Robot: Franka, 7 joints.
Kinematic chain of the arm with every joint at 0, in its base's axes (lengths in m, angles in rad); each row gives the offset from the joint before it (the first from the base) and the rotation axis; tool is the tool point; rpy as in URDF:
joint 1: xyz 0 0 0.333 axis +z
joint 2: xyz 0 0 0 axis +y
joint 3: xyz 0 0 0.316 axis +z
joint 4: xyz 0.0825 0 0 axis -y
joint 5: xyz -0.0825 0 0.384 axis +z
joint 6: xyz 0 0 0 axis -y
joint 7: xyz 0.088 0 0 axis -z
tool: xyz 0 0 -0.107 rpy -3.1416 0 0
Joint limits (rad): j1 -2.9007..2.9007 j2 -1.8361..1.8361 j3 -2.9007..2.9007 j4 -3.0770..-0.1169 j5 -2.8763..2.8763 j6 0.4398..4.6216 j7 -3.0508..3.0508
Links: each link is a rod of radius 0.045 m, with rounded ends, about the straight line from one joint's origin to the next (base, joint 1, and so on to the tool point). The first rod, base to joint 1, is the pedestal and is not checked.
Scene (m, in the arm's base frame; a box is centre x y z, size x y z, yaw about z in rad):
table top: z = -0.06
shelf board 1: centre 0 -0.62 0.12 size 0.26 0.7 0.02 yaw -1.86
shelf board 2: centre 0 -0.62 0.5 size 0.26 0.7 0.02 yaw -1.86
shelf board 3: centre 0 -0.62 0.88 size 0.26 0.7 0.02 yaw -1.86
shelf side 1: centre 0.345 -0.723 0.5 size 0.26 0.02 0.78 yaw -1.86
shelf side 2: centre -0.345 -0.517 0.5 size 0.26 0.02 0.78 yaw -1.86
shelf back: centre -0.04 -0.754 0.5 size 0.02 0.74 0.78 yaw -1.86
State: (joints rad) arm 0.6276 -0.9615 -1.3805 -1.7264 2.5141 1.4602 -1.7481
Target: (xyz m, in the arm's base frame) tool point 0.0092 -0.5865 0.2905
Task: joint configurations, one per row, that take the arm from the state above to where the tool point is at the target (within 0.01 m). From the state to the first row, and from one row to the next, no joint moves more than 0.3 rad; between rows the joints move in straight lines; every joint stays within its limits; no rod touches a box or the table.
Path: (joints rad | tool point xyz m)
1: 0.5471 -1.0367 -1.2169 -1.9946 2.4121 1.3575 -1.7481 | 0.1637 -0.4842 0.7150
2: 0.4666 -1.1119 -1.0532 -2.2628 2.3101 1.2549 -1.7481 | 0.1841 -0.3654 0.7152
3: 0.3134 -1.1213 -1.3231 -2.5061 2.3193 1.2693 -1.7481 | 0.1656 -0.4094 0.5492
4: 0.1601 -1.1307 -1.5930 -2.7494 2.3285 1.2837 -1.7481 | 0.1216 -0.3948 0.3985
5: 0.0068 -1.1402 -1.8629 -2.9927 2.3377 1.2981 -1.7481 | 0.0859 -0.3286 0.2905
6: 0.1332 -1.1366 -1.8814 -2.7354 2.4013 1.3668 -1.7481 | 0.0606 -0.4196 0.2767
7: 0.2596 -1.1330 -1.8998 -2.4781 2.4650 1.4354 -1.7481 | 0.0345 -0.5063 0.2766
8: 0.3861 -1.1294 -1.9183 -2.2208 2.5287 1.5040 -1.7481 | 0.0092 -0.5865 0.2905

